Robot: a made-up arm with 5 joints.
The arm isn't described. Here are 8 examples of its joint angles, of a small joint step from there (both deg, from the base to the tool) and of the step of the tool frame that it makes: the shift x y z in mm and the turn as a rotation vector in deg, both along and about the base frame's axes.
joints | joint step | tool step
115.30 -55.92 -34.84 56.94 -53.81 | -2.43 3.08 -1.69 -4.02 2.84 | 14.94 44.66 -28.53 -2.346 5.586 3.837
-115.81 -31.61 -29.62 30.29 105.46 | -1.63 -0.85 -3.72 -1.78 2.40 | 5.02 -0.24 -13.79 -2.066 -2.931 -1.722
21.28 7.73 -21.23 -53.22 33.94 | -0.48 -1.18 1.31 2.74 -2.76 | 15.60 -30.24 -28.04 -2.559 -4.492 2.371
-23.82 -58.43 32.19 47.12 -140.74 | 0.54 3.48 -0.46 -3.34 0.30 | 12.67 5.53 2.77 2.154 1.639 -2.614
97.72 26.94 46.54 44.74 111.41 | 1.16 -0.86 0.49 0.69 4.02 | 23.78 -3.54 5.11 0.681 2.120 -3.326
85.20 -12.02 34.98 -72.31 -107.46 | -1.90 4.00 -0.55 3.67 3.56 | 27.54 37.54 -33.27 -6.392 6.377 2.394
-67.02 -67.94 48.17 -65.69 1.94 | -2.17 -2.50 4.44 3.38 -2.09 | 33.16 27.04 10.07 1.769 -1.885 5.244
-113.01 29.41 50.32 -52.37 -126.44 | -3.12 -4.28 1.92 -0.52 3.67 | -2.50 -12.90 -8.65 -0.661 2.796 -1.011
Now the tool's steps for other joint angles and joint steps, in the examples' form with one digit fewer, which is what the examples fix.
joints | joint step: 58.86 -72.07 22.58 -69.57 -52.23 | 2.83 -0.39 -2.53 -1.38 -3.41
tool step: -18.9 -12.5 28.2 3.96 -0.90 1.83
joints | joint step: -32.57 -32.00 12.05 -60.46 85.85 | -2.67 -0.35 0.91 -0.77 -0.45
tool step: 4.5 -14.8 -6.2 -1.44 -0.56 0.79
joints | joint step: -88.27 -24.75 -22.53 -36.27 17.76 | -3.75 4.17 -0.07 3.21 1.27
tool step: -16.9 31.6 2.6 -7.19 -4.28 -0.73
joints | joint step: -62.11 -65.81 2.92 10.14 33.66 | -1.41 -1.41 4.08 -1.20 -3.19
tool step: 31.9 -9.9 -11.3 1.94 3.52 3.07
